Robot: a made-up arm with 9 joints. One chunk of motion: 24 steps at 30 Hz.
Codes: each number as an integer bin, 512 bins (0 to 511) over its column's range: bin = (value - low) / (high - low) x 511, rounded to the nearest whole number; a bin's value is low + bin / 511 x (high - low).
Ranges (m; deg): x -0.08..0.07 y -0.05..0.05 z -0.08..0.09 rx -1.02..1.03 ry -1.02..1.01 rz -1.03..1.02
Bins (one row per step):
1: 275 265 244 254 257 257
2: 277 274 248 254 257 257
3: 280 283 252 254 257 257
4: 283 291 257 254 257 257
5: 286 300 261 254 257 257
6: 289 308 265 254 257 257
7: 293 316 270 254 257 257
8: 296 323 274 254 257 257
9: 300 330 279 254 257 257
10: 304 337 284 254 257 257
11: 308 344 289 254 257 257
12: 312 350 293 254 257 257
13: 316 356 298 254 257 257
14: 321 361 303 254 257 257
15: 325 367 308 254 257 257
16: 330 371 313 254 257 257
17: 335 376 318 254 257 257
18: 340 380 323 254 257 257
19: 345 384 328 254 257 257
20: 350 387 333 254 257 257
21: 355 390 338 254 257 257
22: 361 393 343 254 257 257
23: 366 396 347 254 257 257
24: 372 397 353 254 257 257
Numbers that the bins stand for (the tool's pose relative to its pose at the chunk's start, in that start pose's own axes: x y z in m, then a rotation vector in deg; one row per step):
1: 0.0007 0.0019 0.0012 0.00 0.00 0.00
2: 0.0013 0.0036 0.0025 0.00 0.00 0.00
3: 0.0022 0.0054 0.0038 0.00 0.00 0.00
4: 0.0031 0.0069 0.0055 0.00 0.00 0.00
5: 0.0040 0.0087 0.0068 0.00 0.00 0.00
6: 0.0048 0.0103 0.0082 0.00 0.00 0.00
7: 0.0060 0.0118 0.0098 0.00 0.00 0.00
8: 0.0069 0.0132 0.0112 0.00 0.00 0.00
9: 0.0081 0.0146 0.0128 0.00 0.00 0.00
10: 0.0092 0.0159 0.0145 0.00 0.00 0.00
11: 0.0104 0.0173 0.0161 0.00 0.00 0.00
12: 0.0116 0.0185 0.0175 0.00 0.00 0.00
13: 0.0128 0.0197 0.0191 0.00 0.00 0.00
14: 0.0142 0.0206 0.0208 0.00 0.00 0.00
15: 0.0154 0.0218 0.0225 0.00 0.00 0.00
16: 0.0169 0.0226 0.0241 0.00 0.00 0.00
17: 0.0183 0.0236 0.0258 0.00 0.00 0.00
18: 0.0198 0.0244 0.0275 0.00 0.00 0.00
19: 0.0213 0.0251 0.0291 0.00 0.00 0.00
20: 0.0227 0.0257 0.0308 0.00 0.00 0.00
21: 0.0242 0.0263 0.0324 0.00 0.00 0.00
22: 0.0260 0.0269 0.0341 0.00 0.00 0.00
23: 0.0274 0.0275 0.0354 0.00 0.00 0.00
24: 0.0292 0.0277 0.0374 0.00 0.00 0.00

